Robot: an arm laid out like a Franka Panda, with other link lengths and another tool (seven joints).
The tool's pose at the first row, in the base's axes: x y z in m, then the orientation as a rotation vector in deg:
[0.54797, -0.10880, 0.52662, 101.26, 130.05, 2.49]
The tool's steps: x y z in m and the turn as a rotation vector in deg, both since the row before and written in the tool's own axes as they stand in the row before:
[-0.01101, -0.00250, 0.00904, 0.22, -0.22, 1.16]
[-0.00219, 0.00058, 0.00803, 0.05, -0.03, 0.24]
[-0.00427, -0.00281, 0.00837, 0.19, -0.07, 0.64]
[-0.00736, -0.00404, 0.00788, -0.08, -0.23, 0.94]
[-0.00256, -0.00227, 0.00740, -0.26, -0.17, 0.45]
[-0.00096, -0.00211, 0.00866, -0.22, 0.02, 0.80]
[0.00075, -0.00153, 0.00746, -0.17, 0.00, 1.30]
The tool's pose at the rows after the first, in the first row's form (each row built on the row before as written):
[0.55009, -0.12121, 0.51951, 102.61, 128.97, 2.27]
[0.55287, -0.12431, 0.51228, 102.90, 128.76, 2.23]
[0.55289, -0.13027, 0.50449, 103.69, 128.22, 2.08]
[0.55213, -0.13940, 0.49752, 104.62, 127.18, 2.14]
[0.55202, -0.14344, 0.49044, 104.92, 126.55, 2.36]
[0.55210, -0.14609, 0.48188, 105.70, 125.74, 2.78]
[0.55222, -0.14676, 0.47426, 107.04, 124.48, 3.22]

